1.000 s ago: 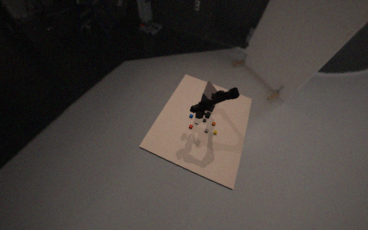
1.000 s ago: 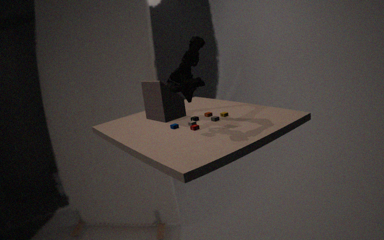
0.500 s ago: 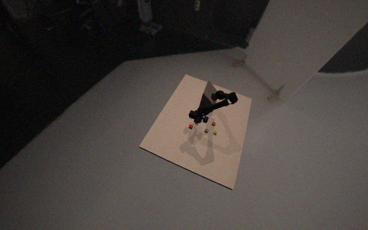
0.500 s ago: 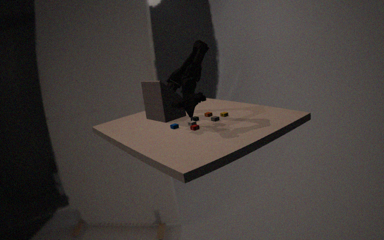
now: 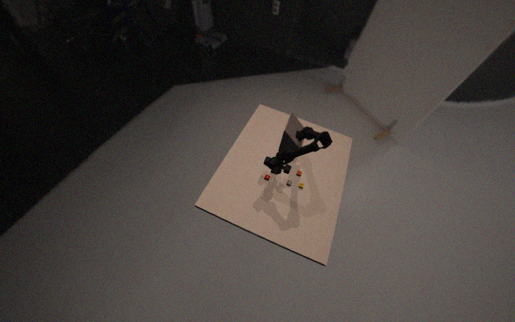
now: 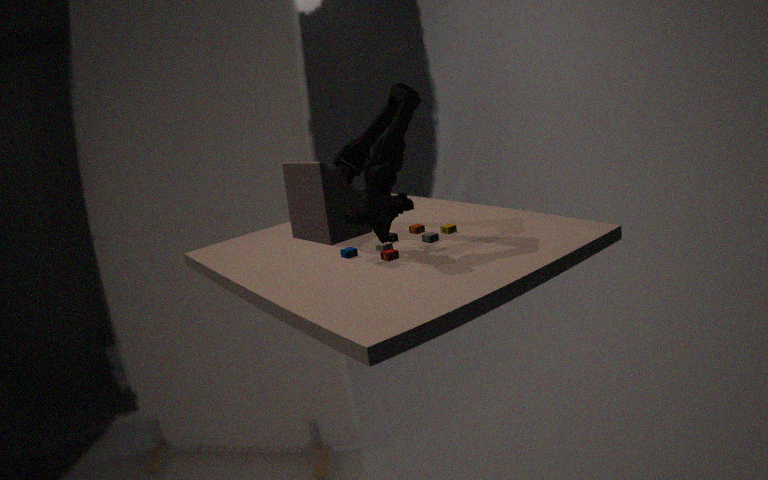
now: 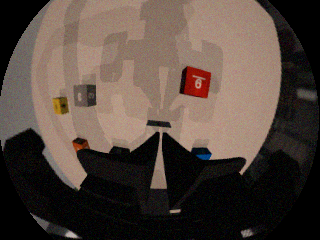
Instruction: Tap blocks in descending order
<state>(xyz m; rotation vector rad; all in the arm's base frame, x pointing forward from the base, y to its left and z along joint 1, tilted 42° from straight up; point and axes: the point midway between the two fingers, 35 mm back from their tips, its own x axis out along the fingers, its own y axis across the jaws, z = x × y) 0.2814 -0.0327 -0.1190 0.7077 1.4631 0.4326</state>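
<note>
Now: the white block 10 mm below my gripper tip and 10 mm behind it. Round my gripper tip: red block: 60 mm ahead, 50 mm to the right, 10 mm below; black block: 80 mm to the left, 50 mm behind, 10 mm below; blue block: 70 mm to the right, 60 mm behind, 10 mm below.
</note>
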